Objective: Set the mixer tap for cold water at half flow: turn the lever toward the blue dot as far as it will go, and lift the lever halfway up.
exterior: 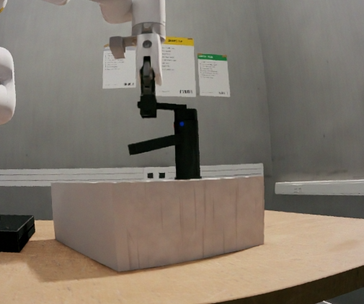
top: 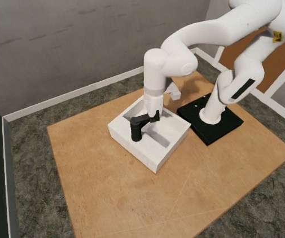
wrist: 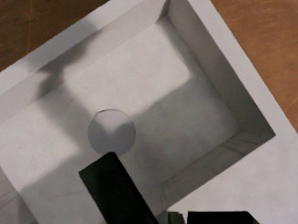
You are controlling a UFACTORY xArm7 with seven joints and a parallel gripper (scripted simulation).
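My gripper is now 30 mm short of the lever and 10 mm to the left of it. Round my hand: white sink block (40 mm behind, 60 mm to the right, 240 mm below); black mixer tap (50 mm ahead, 20 mm to the right, 50 mm below).
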